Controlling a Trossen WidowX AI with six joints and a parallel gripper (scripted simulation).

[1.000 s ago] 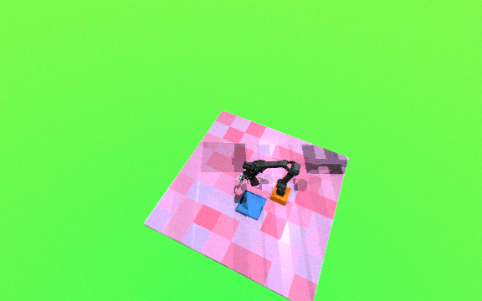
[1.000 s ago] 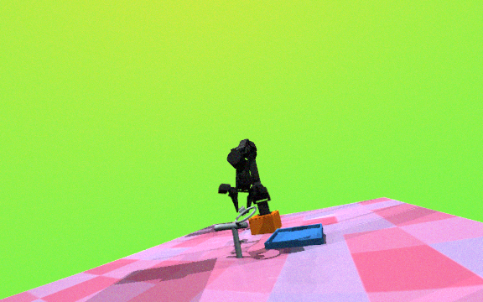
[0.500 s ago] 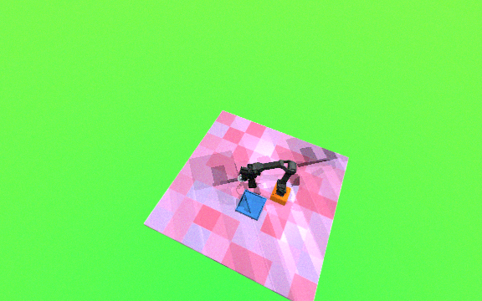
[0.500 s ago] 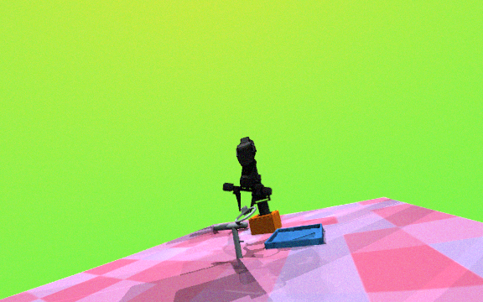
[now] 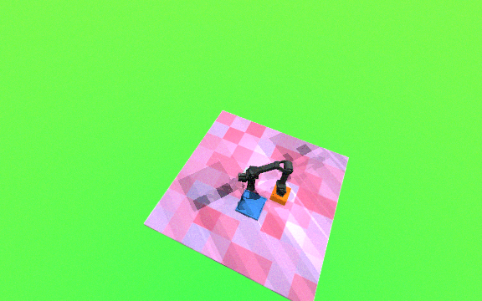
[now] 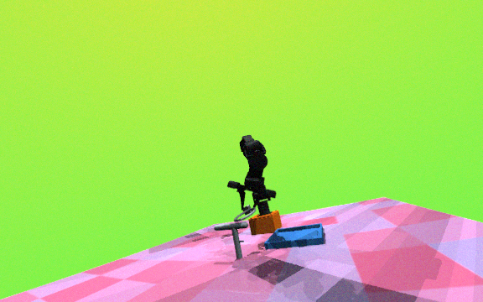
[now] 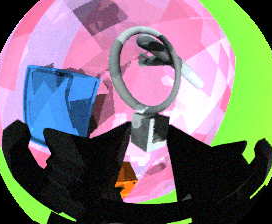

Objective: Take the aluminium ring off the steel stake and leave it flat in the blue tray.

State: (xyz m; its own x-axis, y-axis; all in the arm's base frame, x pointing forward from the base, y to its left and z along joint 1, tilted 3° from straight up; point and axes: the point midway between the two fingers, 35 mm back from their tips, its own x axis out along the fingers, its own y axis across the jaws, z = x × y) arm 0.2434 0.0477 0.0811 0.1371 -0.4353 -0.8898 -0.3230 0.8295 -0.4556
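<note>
My gripper tip is now 5 cm short of the aluminium ring and 2 cm to the right of it. From my gripper tip the other things lie so: blue tray 8 cm behind, 14 cm to the left, 12 cm below.
</note>
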